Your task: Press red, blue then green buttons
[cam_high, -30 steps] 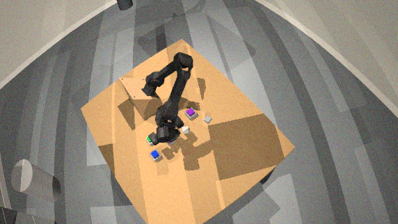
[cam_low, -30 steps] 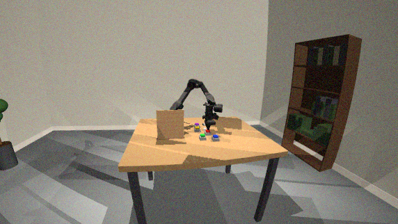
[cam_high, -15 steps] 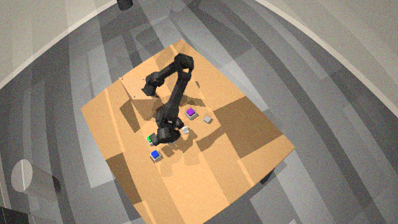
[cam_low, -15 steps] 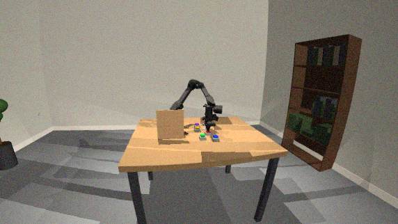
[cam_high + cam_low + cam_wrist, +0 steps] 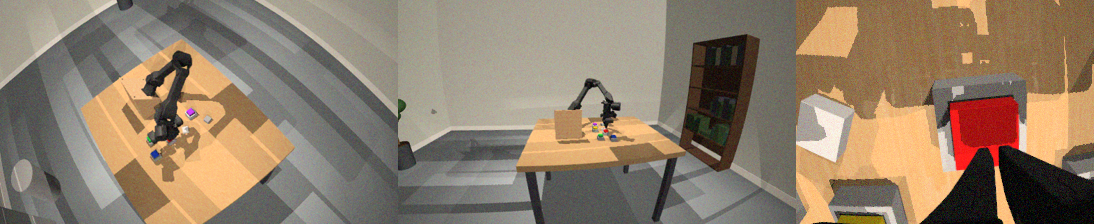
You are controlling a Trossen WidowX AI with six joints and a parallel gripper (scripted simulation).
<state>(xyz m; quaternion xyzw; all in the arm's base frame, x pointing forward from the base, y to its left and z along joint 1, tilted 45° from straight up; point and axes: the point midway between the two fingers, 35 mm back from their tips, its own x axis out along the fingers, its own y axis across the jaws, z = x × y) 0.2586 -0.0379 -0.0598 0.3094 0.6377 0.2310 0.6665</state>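
The red button is 2 cm below my gripper tip. Also, from my gripper tip: green button 8 cm to the right, 7 cm behind, 2 cm below; blue button 12 cm to the right, 2 cm below, 2 cm ahead; yellow button 9 cm to the left, 6 cm behind, 2 cm below.
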